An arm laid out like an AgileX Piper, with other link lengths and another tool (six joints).
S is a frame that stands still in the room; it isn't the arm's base.
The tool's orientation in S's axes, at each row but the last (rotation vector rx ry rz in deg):
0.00 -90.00 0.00
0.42 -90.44 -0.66
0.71 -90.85 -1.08
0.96 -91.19 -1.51
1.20 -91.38 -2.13
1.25 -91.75 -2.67
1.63 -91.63 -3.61
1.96 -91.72 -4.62
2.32 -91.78 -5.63
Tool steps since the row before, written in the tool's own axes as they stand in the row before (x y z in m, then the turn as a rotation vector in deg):
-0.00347 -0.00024 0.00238 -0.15 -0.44 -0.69
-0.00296 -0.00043 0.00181 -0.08 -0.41 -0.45
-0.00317 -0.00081 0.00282 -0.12 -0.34 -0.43
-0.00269 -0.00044 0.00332 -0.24 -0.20 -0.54
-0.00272 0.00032 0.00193 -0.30 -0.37 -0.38
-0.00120 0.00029 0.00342 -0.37 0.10 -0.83
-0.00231 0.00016 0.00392 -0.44 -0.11 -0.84
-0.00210 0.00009 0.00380 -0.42 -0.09 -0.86
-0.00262 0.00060 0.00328 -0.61 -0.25 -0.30
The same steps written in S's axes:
-0.00238 -0.00024 -0.00347 0.69 -0.44 -0.15
-0.00179 -0.00039 -0.00298 0.45 -0.41 -0.08
-0.00278 -0.00074 -0.00323 0.43 -0.34 -0.12
-0.00327 -0.00035 -0.00277 0.54 -0.20 -0.23
-0.00186 0.00044 -0.00275 0.38 -0.36 -0.30
-0.00338 0.00040 -0.00129 0.84 0.10 -0.34
-0.00385 0.00038 -0.00241 0.85 -0.10 -0.42
-0.00373 0.00036 -0.00220 0.87 -0.09 -0.40
-0.00317 0.00095 -0.00266 0.31 -0.21 -0.62

